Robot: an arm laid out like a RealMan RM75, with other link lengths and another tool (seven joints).
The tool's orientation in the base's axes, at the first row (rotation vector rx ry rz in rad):
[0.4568 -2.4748 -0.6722]
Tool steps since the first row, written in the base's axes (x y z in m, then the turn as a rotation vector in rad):
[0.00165 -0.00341 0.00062 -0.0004 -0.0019 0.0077]
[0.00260 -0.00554 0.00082 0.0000 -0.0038 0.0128]
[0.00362 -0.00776 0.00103 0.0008 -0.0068 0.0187]
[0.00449 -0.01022 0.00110 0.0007 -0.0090 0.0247]
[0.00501 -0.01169 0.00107 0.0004 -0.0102 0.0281]
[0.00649 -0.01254 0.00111 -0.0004 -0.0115 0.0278]
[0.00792 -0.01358 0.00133 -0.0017 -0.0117 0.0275]
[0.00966 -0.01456 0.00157 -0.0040 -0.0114 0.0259]
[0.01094 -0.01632 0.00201 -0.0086 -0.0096 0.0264]
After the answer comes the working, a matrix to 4 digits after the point.
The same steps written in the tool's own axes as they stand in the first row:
[0.00043 -0.00275 -0.00265 0.0043 0.0027 -0.0061]
[0.00069 -0.00455 -0.00411 0.0068 0.0039 -0.0108]
[0.00094 -0.00644 -0.00566 0.0099 0.0045 -0.0167]
[0.00135 -0.00857 -0.00711 0.0133 0.0060 -0.0219]
[0.00157 -0.00988 -0.00792 0.0155 0.0069 -0.0246]
[0.00078 -0.01082 -0.00911 0.0166 0.0058 -0.0244]
[0.00018 -0.01180 -0.01047 0.0176 0.0057 -0.0235]
[-0.00069 -0.01279 -0.01199 0.0186 0.0055 -0.0209]
[-0.00076 -0.01421 -0.01369 0.0217 0.0081 -0.0180]

The tool's axes in the first row as the columns of a matrix, in the base's axes (rounded; the answer above uses it unrounded):
[-0.8022 -0.1778 -0.5700]
[-0.4418 0.8190 0.3662]
[0.4017 0.5455 -0.7355]

